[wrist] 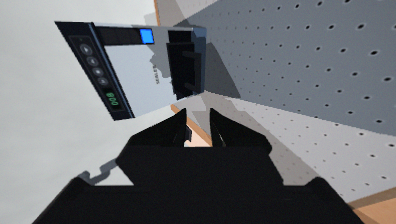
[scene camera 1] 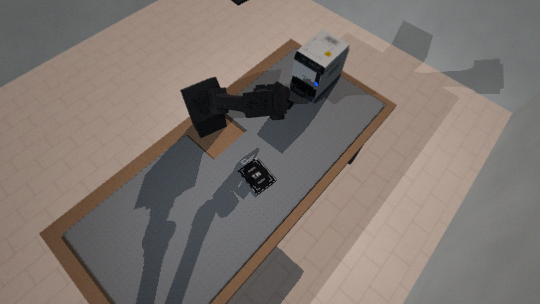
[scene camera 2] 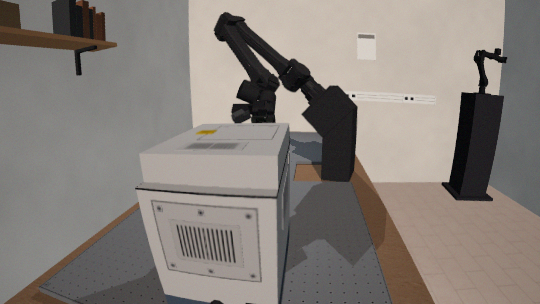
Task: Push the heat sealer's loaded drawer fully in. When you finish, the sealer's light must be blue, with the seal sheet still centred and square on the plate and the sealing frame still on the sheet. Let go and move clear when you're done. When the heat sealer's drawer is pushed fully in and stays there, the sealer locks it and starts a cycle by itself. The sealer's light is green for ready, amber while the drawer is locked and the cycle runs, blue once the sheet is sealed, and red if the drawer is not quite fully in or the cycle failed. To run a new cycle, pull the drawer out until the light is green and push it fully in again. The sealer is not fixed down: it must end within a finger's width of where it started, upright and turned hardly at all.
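A white heat sealer is here where I can see it, and so is my gripper.
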